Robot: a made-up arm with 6 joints. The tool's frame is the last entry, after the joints.
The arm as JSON. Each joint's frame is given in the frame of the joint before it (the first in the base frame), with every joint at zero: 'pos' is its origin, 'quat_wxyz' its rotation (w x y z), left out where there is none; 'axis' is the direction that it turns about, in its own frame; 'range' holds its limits. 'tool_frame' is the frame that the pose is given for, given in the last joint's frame.
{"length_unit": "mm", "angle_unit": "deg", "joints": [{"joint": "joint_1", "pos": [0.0, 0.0, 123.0], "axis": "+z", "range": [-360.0, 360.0]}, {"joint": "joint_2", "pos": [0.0, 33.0, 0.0], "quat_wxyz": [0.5, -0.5, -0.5, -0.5], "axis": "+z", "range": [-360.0, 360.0]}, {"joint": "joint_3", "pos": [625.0, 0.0, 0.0], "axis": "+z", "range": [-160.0, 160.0]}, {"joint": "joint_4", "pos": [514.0, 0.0, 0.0], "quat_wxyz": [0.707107, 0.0, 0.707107, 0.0], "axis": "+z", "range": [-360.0, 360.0]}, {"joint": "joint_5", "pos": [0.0, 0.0, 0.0], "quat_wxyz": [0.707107, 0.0, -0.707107, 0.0], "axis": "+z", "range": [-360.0, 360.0]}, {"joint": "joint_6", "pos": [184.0, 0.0, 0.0], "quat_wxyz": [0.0, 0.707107, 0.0, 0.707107], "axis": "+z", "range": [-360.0, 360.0]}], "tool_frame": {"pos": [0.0, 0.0, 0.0], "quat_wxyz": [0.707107, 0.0, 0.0, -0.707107]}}
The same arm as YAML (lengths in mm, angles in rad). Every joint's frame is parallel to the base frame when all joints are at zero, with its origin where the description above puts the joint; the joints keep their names.
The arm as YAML. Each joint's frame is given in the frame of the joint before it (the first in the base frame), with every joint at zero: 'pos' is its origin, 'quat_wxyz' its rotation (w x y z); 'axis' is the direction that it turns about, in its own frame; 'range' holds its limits. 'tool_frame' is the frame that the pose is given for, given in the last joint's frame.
length_unit: mm
angle_unit: rad
joints:
  - joint: joint_1
    pos: [0.0, 0.0, 123.0]
    quat_wxyz: [1.0, 0.0, 0.0, 0.0]
    axis: [0.0, 0.0, 1.0]
    range: [-6.2832, 6.2832]
  - joint: joint_2
    pos: [0.0, 33.0, 0.0]
    quat_wxyz: [1.0, 0.0, 0.0, 0.0]
    axis: [0.0, 1.0, 0.0]
    range: [-6.2832, 6.2832]
  - joint: joint_3
    pos: [0.0, 0.0, 625.0]
    quat_wxyz: [1.0, 0.0, 0.0, 0.0]
    axis: [0.0, 1.0, 0.0]
    range: [-2.7925, 2.7925]
  - joint: joint_4
    pos: [0.0, 0.0, 514.0]
    quat_wxyz: [1.0, 0.0, 0.0, 0.0]
    axis: [0.0, 0.0, 1.0]
    range: [-6.2832, 6.2832]
  - joint: joint_5
    pos: [0.0, 0.0, 0.0]
    quat_wxyz: [1.0, 0.0, 0.0, 0.0]
    axis: [0.0, 1.0, 0.0]
    range: [-6.2832, 6.2832]
  - joint: joint_6
    pos: [0.0, 0.0, 184.0]
    quat_wxyz: [1.0, 0.0, 0.0, 0.0]
    axis: [0.0, 0.0, 1.0]
    range: [-6.2832, 6.2832]
tool_frame:
  pos: [0.0, 0.0, 0.0]
  quat_wxyz: [1.0, 0.0, 0.0, 0.0]

